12 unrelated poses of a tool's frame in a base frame.
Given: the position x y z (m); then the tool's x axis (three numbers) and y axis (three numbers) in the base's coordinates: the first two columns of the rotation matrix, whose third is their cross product.
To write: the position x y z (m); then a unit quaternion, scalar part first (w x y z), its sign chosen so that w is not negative. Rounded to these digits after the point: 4 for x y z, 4 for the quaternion.
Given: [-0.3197 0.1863 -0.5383 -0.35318 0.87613 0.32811 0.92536 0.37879 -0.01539]
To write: [-0.3197 0.1863 -0.5383 0.1424 -0.5506 -0.8180 -0.0864]
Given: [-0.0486 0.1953 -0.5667 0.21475 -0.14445 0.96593 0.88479 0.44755 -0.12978]
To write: [-0.0486 0.1953 -0.5667 0.6867 -0.3685 -0.5022 -0.3747]
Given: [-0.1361 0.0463 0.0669 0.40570 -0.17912 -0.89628 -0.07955 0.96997 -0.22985]
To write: [-0.1361 0.0463 0.0669 0.8299 -0.1188 0.5443 -0.0300]
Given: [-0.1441 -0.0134 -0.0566 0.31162 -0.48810 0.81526 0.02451 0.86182 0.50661]
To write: [-0.1441 -0.0134 -0.0566 0.7833 0.2057 -0.5634 -0.1636]
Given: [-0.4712 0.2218 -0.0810 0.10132 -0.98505 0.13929 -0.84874 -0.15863 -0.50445]
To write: [-0.4712 0.2218 -0.0810 0.1505 -0.7267 0.6309 -0.2265]
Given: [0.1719 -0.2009 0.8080 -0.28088 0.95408 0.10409 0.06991 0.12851 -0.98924]
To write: [0.1719 -0.2009 0.8080 0.4315 -0.4164 -0.6149 0.5122]
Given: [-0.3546 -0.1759 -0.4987 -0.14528 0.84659 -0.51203 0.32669 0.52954 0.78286]
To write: [-0.3546 -0.1759 -0.4987 0.5076 0.4119 0.7121 0.2560]
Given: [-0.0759 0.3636 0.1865 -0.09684 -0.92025 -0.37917 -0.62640 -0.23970 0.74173]
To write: [-0.0759 0.3636 0.1865 0.1660 0.6512 -0.5938 -0.4425]
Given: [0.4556 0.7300 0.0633 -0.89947 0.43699 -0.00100 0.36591 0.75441 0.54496]
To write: [0.4556 0.7300 0.0633 0.0642 0.2148 0.9344 0.2769]
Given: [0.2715 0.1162 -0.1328 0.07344 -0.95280 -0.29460 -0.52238 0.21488 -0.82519]
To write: [0.2715 0.1162 -0.1328 0.4490 -0.5789 0.6371 -0.2397]
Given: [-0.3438 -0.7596 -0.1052 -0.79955 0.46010 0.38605 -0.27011 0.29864 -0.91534]
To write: [-0.3438 -0.7596 -0.1052 0.3101 -0.0639 -0.7438 0.5887]
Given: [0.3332 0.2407 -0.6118 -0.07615 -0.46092 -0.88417 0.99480 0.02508 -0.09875]
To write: [0.3332 0.2407 -0.6118 0.5928 0.3325 0.4014 -0.6139]
